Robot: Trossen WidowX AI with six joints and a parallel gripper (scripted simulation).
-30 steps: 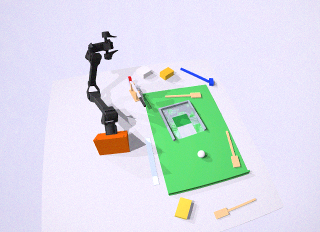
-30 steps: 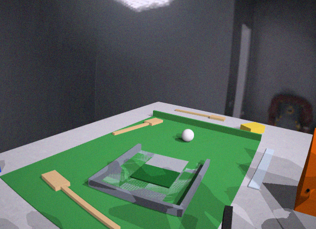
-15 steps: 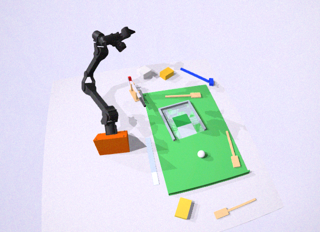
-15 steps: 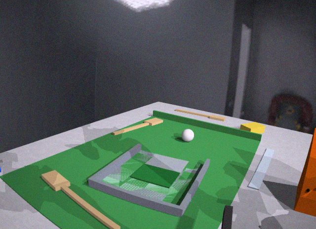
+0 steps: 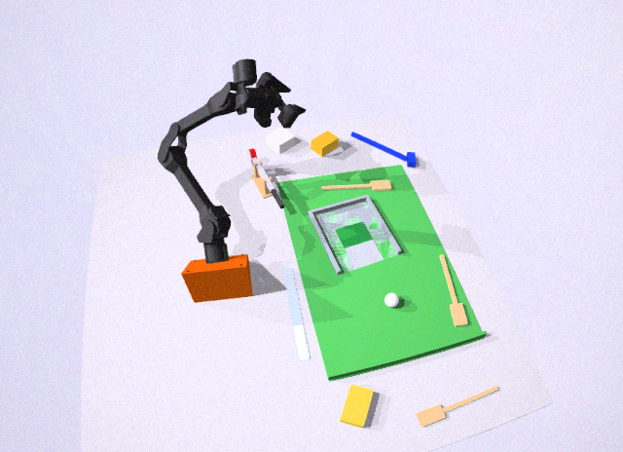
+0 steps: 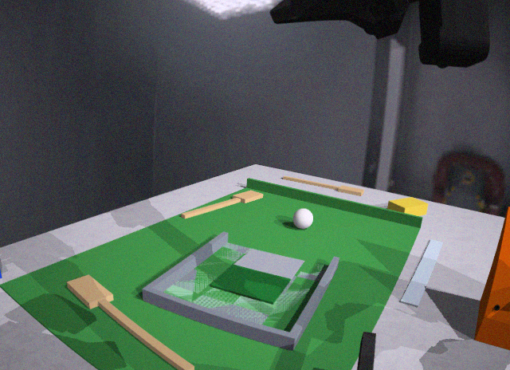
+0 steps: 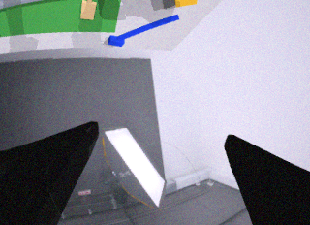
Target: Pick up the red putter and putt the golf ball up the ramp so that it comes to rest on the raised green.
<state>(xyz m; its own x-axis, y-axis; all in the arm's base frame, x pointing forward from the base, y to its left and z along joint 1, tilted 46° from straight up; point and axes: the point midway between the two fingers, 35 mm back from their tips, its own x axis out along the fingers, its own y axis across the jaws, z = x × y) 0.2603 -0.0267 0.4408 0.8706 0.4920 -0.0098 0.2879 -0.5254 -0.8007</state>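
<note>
Right now my gripper tip is 13 cm past the pale strip, 48 cm to the left of it and 36 cm above it. Also, from my gripper tip: tan block 12 cm behind, 3 cm to the left, 33 cm below; then blue putter 38 cm ahead, 10 cm to the left, 35 cm below; then white golf ball 15 cm ahead, 53 cm to the right, 34 cm below.
</note>
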